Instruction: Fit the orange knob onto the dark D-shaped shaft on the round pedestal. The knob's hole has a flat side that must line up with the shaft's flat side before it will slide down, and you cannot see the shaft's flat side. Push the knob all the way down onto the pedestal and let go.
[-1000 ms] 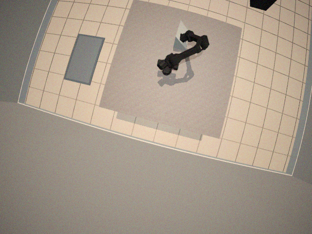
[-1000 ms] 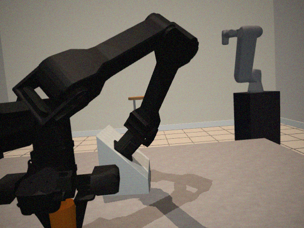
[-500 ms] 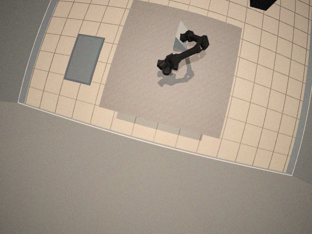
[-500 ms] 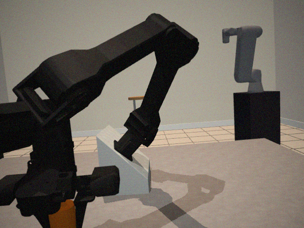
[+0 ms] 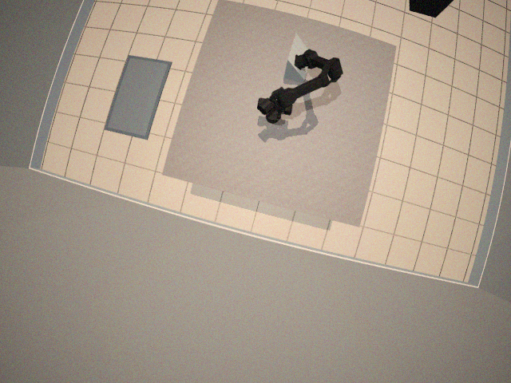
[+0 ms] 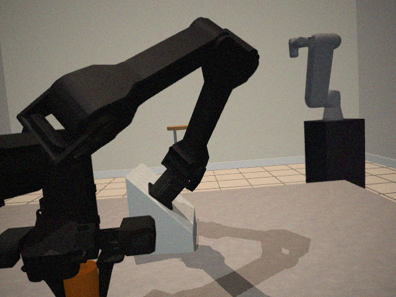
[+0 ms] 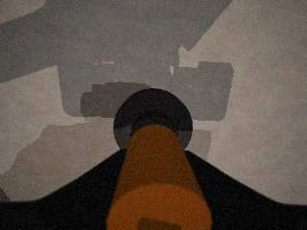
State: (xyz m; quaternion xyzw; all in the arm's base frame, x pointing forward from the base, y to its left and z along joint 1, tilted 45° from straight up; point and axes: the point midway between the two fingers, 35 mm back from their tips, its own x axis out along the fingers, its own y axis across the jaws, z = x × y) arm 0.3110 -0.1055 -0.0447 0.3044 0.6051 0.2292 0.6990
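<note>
Right now the orange knob is 20 mm above my gripper tip. The rest, counted from my gripper tip: dark round pedestal (40 mm below).
</note>
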